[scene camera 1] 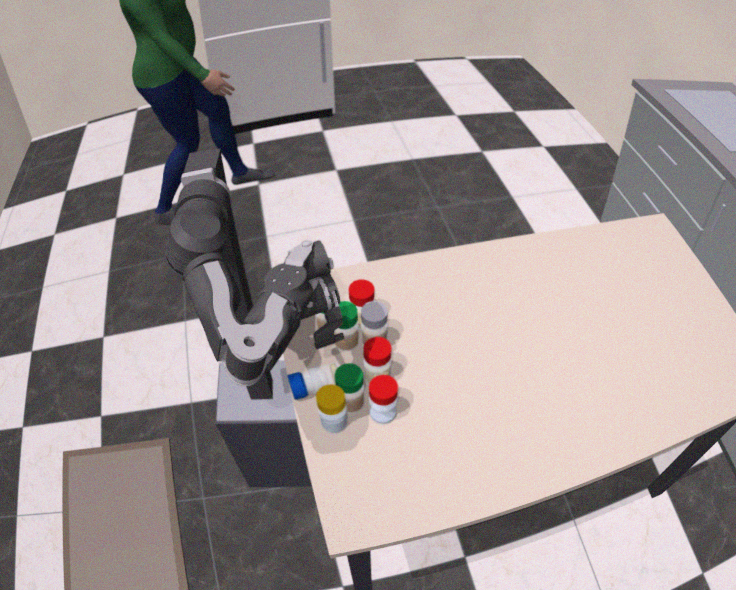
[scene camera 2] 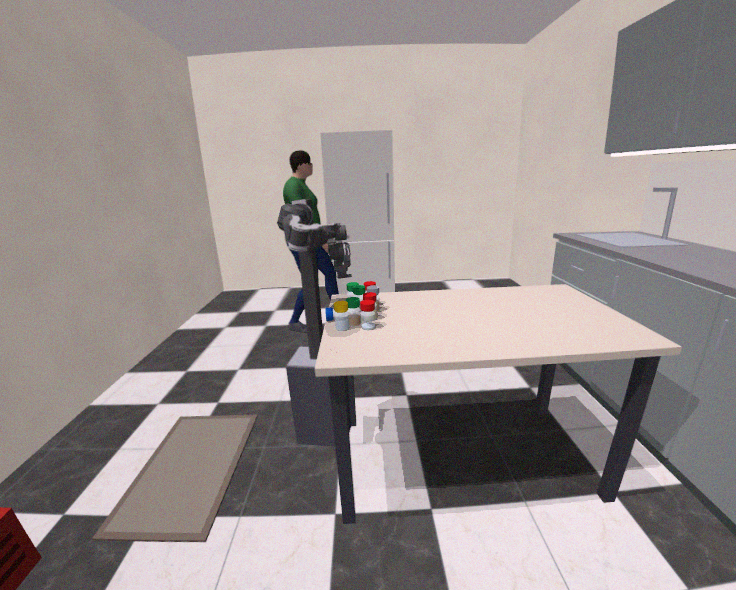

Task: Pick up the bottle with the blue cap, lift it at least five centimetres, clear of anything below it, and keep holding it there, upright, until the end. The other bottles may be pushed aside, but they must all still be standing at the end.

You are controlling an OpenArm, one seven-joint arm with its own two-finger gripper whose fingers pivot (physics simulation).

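Note:
The blue-capped bottle (scene camera 1: 315, 379) lies on its side at the table's near-left edge, its blue cap pointing left; in scene camera 2 its cap (scene camera 2: 329, 314) shows beside the gold-capped bottle (scene camera 1: 332, 408) (scene camera 2: 341, 317). My gripper (scene camera 1: 329, 336) (scene camera 2: 344, 274) is open and empty, raised above the rear bottles, behind the blue-capped one. A green-capped bottle (scene camera 1: 349, 385) (scene camera 2: 353, 312) stands right by the lying bottle. Red-capped bottles (scene camera 1: 383, 399) (scene camera 1: 377, 356) (scene camera 1: 361, 291), a grey-capped bottle (scene camera 1: 374, 319) and a green-capped bottle (scene camera 1: 347, 315) stand too. A further green cap (scene camera 2: 352, 286) shows in scene camera 2.
The bottles stand close together at the left end of the wooden table (scene camera 1: 522, 368) (scene camera 2: 491, 325). The grey robot pedestal (scene camera 1: 264, 451) (scene camera 2: 310, 399) is beside that edge. A person in green (scene camera 1: 162, 49) (scene camera 2: 299, 187) is behind the arm, near the fridge (scene camera 1: 267, 61) (scene camera 2: 356, 184).

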